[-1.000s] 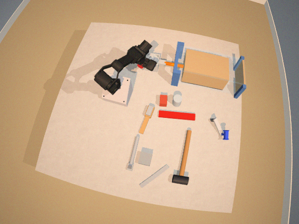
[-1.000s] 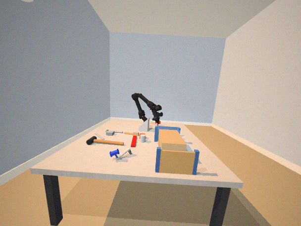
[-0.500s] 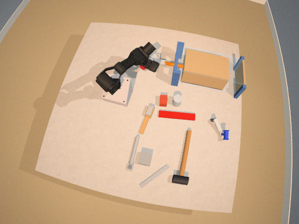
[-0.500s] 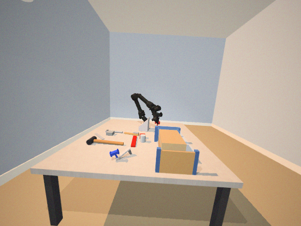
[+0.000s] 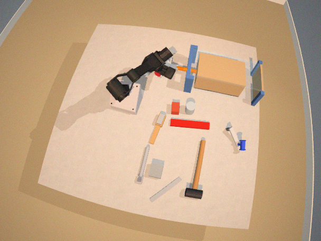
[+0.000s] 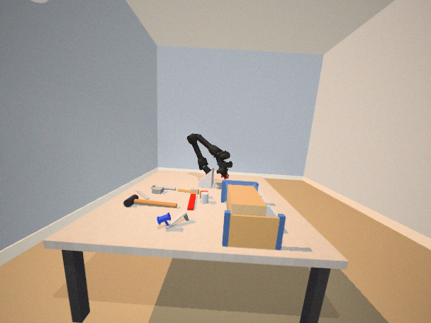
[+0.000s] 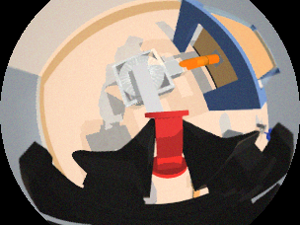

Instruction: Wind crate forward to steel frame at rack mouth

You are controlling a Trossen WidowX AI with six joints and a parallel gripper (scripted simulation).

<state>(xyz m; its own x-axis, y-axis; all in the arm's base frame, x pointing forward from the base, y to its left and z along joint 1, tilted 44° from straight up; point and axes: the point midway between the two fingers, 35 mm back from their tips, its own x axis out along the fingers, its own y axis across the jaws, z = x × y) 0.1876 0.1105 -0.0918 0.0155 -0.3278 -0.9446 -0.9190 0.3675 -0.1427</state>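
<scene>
Now: the blue frame 16 cm ahead of my gripper tip, 8 cm to the left of it and 2 cm below it. Round my gripper tip: winch: 10 cm below, 8 cm to the left, 1 cm behind; then red knob: 2 cm to the right, 1 cm behind; then brush: 31 cm to the right, 11 cm below, 2 cm ahead.
</scene>
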